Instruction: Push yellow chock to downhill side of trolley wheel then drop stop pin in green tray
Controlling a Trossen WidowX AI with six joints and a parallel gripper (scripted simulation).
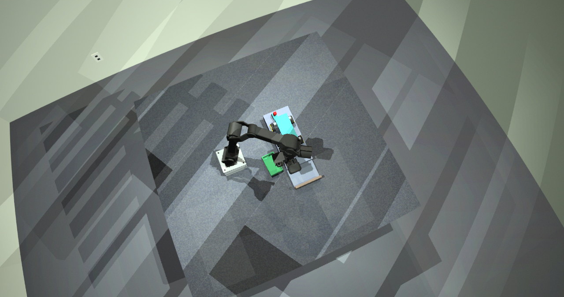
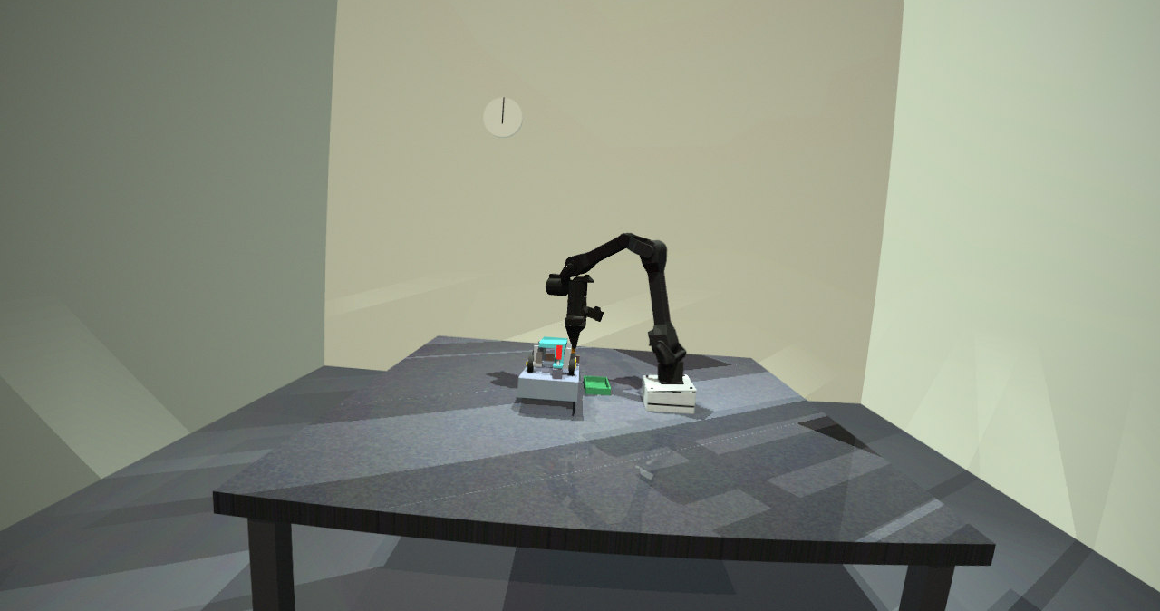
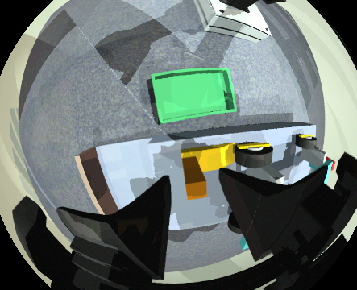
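Right now my gripper tip is 20 mm to the right of the yellow chock and 30 mm above it. From my gripper tip the other things lie so: green tray (80 mm behind, 30 mm to the left, 120 mm below); then cyan-topped trolley (50 mm ahead, 140 mm to the left); then grey ramp (50 mm ahead, 130 mm to the left, 60 mm below).
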